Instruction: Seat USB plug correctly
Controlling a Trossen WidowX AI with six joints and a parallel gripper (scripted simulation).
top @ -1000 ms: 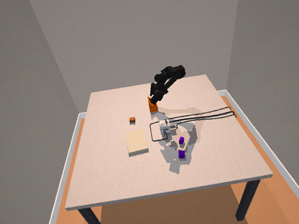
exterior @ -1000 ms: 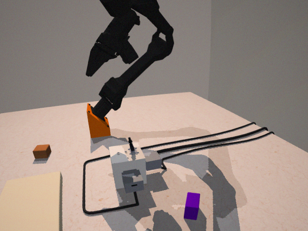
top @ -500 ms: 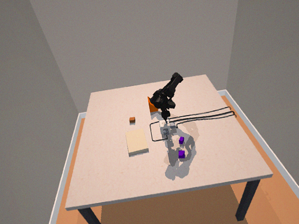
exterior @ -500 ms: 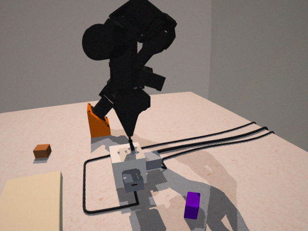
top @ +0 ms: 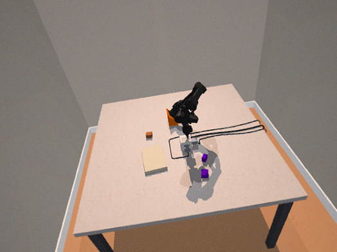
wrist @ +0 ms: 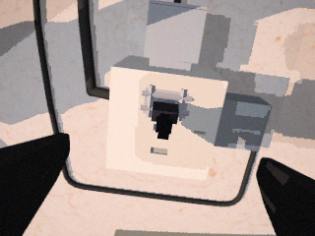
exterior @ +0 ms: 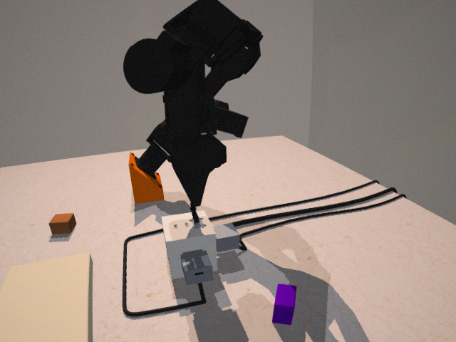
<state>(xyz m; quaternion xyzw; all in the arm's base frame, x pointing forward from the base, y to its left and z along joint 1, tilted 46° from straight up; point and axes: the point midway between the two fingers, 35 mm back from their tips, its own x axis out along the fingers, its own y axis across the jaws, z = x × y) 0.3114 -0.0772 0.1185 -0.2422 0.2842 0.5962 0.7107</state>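
My gripper tip is 4 cm above the black USB plug. Round my gripper tip: cream pad 26 cm to the right, 12 cm below, 5 cm ahead; brown block 25 cm to the right, 21 cm behind, 12 cm below; USB socket 6 cm below, 1 cm to the left.
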